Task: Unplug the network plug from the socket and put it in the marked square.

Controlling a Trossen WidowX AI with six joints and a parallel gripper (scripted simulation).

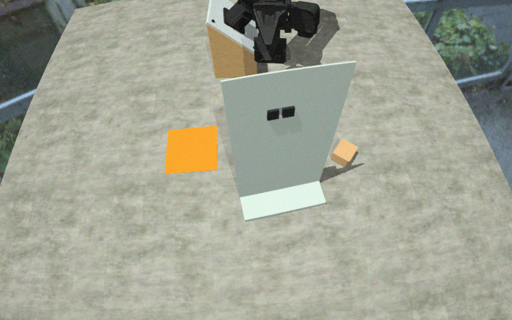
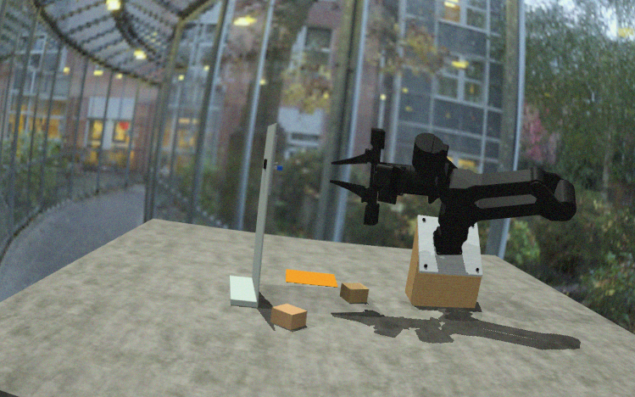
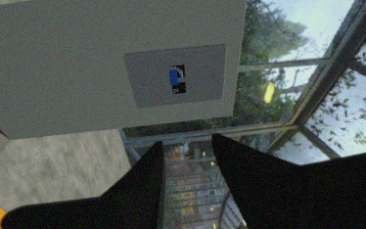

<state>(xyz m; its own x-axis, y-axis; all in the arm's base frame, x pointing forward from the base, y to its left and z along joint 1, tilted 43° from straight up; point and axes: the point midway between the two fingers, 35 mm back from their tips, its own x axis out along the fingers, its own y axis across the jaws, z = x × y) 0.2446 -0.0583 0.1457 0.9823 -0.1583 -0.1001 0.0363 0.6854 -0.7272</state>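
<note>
Right now my gripper tip is 110 mm short of the network plug and 10 mm to the right of it. The rest, counted from my gripper tip: grey-white panel (130 mm ahead, 10 mm to the left, 110 mm below); then orange marked square (180 mm to the right, 260 mm below); then thin pale tab (120 mm ahead, 10 mm to the left).
</note>
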